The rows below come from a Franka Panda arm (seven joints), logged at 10 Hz.
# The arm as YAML. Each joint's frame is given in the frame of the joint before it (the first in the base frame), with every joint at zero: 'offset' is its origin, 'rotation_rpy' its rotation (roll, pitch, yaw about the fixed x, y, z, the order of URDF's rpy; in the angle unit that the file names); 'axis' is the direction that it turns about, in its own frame. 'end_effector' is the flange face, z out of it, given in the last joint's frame.
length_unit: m
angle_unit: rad
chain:
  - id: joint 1
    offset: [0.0, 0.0, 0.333]
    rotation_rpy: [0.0, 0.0, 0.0]
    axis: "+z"
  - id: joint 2
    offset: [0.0, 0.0, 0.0]
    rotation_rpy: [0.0, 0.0, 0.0]
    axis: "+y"
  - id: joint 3
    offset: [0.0, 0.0, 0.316]
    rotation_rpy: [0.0, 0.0, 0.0]
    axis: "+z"
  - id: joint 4
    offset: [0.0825, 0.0, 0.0]
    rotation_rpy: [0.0, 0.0, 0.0]
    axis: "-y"
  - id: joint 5
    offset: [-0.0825, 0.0, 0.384]
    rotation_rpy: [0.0, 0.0, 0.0]
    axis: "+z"
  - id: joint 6
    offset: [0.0, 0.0, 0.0]
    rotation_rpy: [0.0, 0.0, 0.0]
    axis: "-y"
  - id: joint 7
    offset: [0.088, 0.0, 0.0]
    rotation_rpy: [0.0, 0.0, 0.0]
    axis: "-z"
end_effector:
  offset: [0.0, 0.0, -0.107]
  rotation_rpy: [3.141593, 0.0, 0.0]
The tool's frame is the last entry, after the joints.
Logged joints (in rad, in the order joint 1, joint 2, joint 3, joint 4, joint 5, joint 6, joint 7), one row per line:
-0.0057 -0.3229 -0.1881 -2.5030 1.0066 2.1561 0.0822
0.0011 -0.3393 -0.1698 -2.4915 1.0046 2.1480 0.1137
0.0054 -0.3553 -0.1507 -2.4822 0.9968 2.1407 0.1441
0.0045 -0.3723 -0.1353 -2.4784 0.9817 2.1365 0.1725
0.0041 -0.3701 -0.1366 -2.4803 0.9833 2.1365 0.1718
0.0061 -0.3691 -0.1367 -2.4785 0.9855 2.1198 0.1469
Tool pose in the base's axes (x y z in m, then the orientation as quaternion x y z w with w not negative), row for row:
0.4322 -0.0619 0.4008 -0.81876 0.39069 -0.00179 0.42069
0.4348 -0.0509 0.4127 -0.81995 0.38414 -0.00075 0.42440
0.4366 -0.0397 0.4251 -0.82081 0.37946 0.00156 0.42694
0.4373 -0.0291 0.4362 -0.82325 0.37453 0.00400 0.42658
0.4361 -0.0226 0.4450 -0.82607 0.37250 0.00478 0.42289
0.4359 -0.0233 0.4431 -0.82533 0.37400 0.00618 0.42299
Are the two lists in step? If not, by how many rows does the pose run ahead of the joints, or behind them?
The pose runs 1 row behind the joints: the pose in row i belongs to the joints in row i - 1.
